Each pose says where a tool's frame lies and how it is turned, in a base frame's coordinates. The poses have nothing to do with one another.
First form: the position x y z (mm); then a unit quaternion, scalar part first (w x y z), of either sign.
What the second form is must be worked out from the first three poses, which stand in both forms.
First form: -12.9 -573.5 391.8 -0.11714 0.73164 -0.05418 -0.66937
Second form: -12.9 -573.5 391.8 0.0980 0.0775 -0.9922 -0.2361 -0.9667 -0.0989
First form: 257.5 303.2 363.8 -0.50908 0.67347 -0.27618 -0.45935
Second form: 257.5 303.2 363.8 0.4254 0.0957 -0.8999 -0.8397 -0.3291 -0.4320
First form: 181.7 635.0 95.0 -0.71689 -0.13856 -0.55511 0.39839
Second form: 181.7 635.0 95.0 0.0663 -0.4174 -0.9063 0.7250 0.6442 -0.2436
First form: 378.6 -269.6 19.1 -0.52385 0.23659 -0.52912 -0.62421
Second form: 378.6 -269.6 19.1 -0.3392 0.4036 -0.8497 -0.9044 0.1088 0.4127
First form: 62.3 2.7 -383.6 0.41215 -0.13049 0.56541 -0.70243
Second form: 62.3 2.7 -383.6 -0.6262 -0.7266 -0.2827 0.4315 -0.0209 -0.9019
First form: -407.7 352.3 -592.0 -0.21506 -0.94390 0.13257 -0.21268
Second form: -407.7 352.3 -592.0 0.8744 -0.1588 0.4585 -0.3417 -0.8723 0.3496
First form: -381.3 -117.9 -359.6 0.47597 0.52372 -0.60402 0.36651
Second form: -381.3 -117.9 -359.6 0.0017 -0.2838 0.9589 -0.9816 0.1828 0.0558
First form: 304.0 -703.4 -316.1 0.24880 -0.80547 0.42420 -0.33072
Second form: 304.0 -703.4 -316.1 0.4214 -0.8479 0.3217 -0.5188 -0.5163 -0.6814
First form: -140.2 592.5 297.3 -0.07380 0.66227 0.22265 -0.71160
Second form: -140.2 592.5 297.3 -0.1119 0.3999 -0.9097 0.1899 -0.8900 -0.4146
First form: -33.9 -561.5 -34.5 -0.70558 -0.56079 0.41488 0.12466
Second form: -33.9 -561.5 -34.5 0.6247 -0.6412 0.4456 -0.2894 0.3399 0.8948
